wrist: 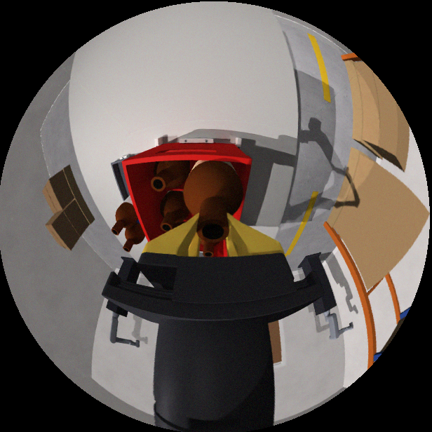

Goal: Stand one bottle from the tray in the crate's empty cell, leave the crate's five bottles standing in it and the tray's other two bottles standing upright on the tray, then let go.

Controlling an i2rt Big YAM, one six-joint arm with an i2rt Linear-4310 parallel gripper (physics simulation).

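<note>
My gripper (212, 217) is shut on the neck of a brown bottle (213, 187), whose open mouth faces the camera. The held bottle is over the far right part of the red crate (187, 151); how deep its base sits is hidden. In the crate, a brown bottle (171, 172) stands at the far left, with another brown bottle (173, 205) nearer. Another bottle's mouth (208, 254) shows between the yellow fingers; the rest of the crate is hidden. Left of the crate are two brown bottles (124, 213) (134, 234), close together; the tray under them cannot be made out.
A dark grey panel (120, 179) is beside the crate's left wall. A pale metal fitting (196, 141) lies beyond its far wall. The crate's shadow falls to the right. Cardboard boxes (382, 215) (68, 207) stand far off on both sides, with yellow floor stripes (320, 67) at the right.
</note>
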